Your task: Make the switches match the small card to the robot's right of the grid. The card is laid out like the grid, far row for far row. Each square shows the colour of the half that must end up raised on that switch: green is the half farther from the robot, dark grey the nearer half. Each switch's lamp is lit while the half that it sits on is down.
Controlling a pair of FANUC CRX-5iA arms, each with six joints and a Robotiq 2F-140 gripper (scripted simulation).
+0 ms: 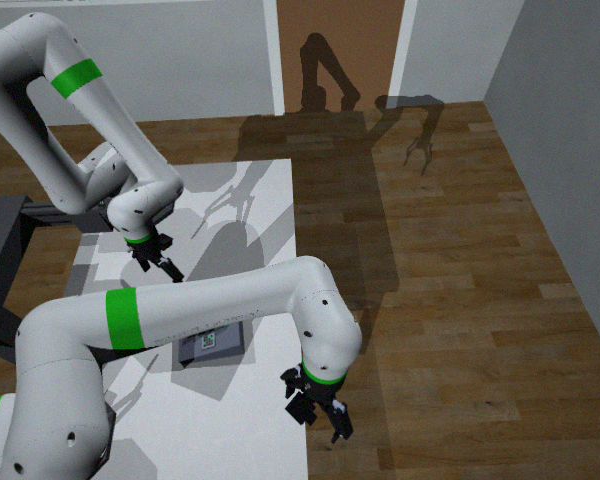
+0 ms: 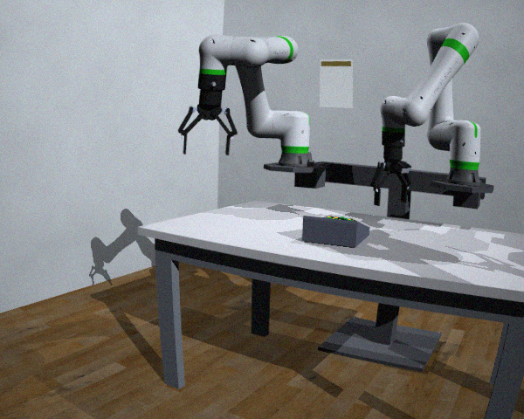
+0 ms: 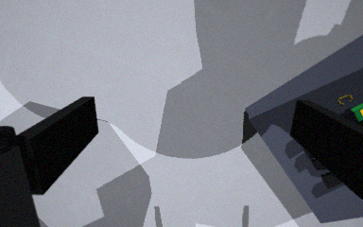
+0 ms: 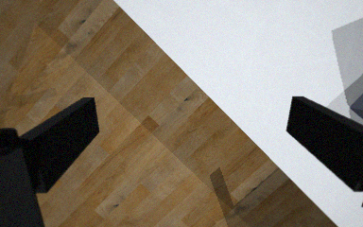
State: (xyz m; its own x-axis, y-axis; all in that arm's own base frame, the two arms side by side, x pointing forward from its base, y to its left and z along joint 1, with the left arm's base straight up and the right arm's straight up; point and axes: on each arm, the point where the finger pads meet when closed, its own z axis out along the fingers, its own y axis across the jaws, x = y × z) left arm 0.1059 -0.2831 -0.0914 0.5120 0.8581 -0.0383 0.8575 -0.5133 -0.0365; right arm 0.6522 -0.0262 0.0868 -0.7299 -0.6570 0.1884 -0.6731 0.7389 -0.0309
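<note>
Now: left hand 22 cm short of the switch A4, 15 cm to the left of it and 5 cm above it. From my left hand the other things lie so: switch C2: 14 cm ahead, 12 cm to the right, 7 cm below; switch D3: 10 cm ahead, 15 cm to the right, 8 cm below; switch B1: 17 cm ahead, 9 cm to the right, 6 cm below.
</note>
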